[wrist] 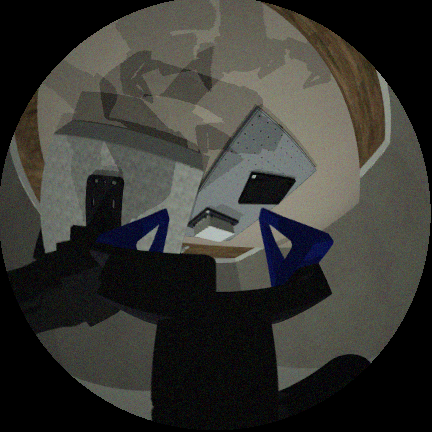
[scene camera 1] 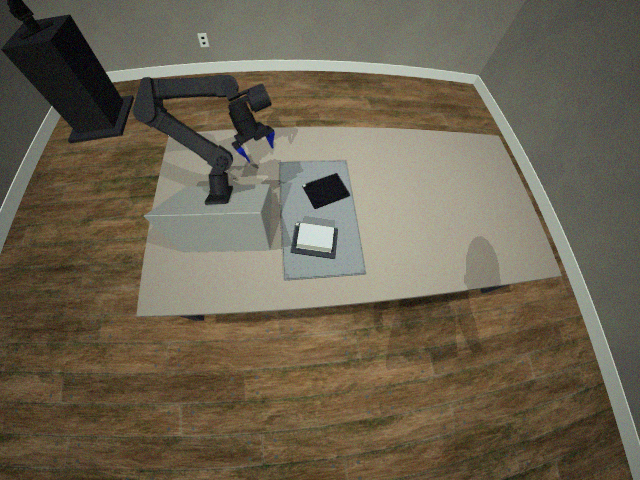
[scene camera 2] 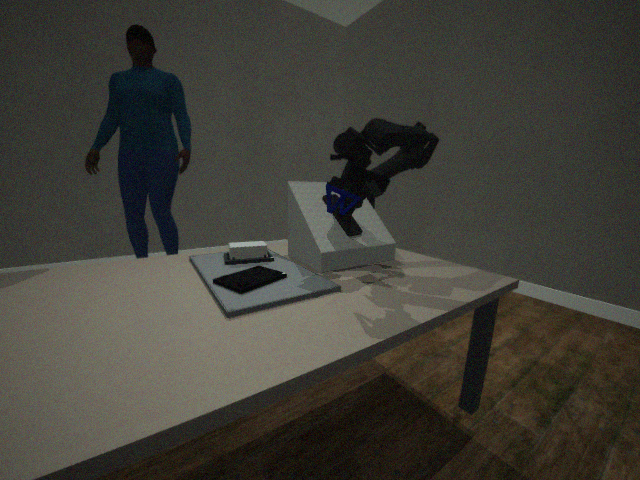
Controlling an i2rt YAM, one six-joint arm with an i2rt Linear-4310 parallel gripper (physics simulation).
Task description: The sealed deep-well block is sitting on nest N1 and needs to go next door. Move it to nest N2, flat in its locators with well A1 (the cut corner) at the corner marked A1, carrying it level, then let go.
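Seen in the pictures: gripper, fingertip midpoint: [wrist: 213, 213] [scene camera 1: 260, 154] [scene camera 2: 335, 213]; arm's base at its link origin: [scene camera 1: 220, 195] [scene camera 2: 341, 215].
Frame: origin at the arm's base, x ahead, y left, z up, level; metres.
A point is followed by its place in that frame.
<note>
The white sealed deep-well block [scene camera 1: 315, 237] {x 0.314, y -0.145, z -0.101 m} [scene camera 2: 247, 250] {x 0.333, y -0.099, z -0.115 m} [wrist: 215, 232] {x 0.310, y -0.121, z -0.101 m} sits flat on nest N1, a dark frame [scene camera 1: 313, 255] {x 0.302, y -0.197, z -0.145 m} [scene camera 2: 263, 259] {x 0.289, y -0.068, z -0.146 m} [wrist: 226, 215] {x 0.341, y -0.080, z -0.151 m}. The other nest, N2 [scene camera 1: 326, 190] {x 0.394, y 0.077, z -0.143 m} [scene camera 2: 250, 279] {x 0.406, y 0.106, z -0.143 m} [wrist: 266, 188] {x 0.378, y 0.089, z -0.143 m}, is a black plate lying turned on the same board, with a small pale mark at one corner. The block's cut corner is too small to make out. My gripper [scene camera 1: 261, 150] {x 0.147, y 0.142, z 0.025 m} [wrist: 213, 213] {x 0.147, y 0.142, z 0.025 m} is open and empty, with blue fingers wide apart. It hangs high above the table, off to the side of the board and away from both nests. It also shows in scene camera 2.
The grey-blue perforated board [scene camera 1: 320, 266] {x 0.323, y -0.239, z -0.155 m} [scene camera 2: 305, 297] {x 0.323, y 0.247, z -0.163 m} [wrist: 250, 145] {x 0.251, y 0.172, z -0.155 m} lies on the beige table [scene camera 1: 429, 196] {x 0.866, y 0.028, z -0.168 m} [scene camera 2: 129, 351] {x 0.685, y 0.265, z -0.168 m}. The arm stands on a pale sloped pedestal [scene camera 1: 206, 229] {x -0.035, y -0.136, z 0.026 m} [scene camera 2: 306, 232] {x 0.159, y 0.002, z -0.052 m} [wrist: 65, 160] {x -0.105, y 0.090, z -0.072 m} beside the board. A person [scene camera 2: 147, 113] stands behind the table.
</note>
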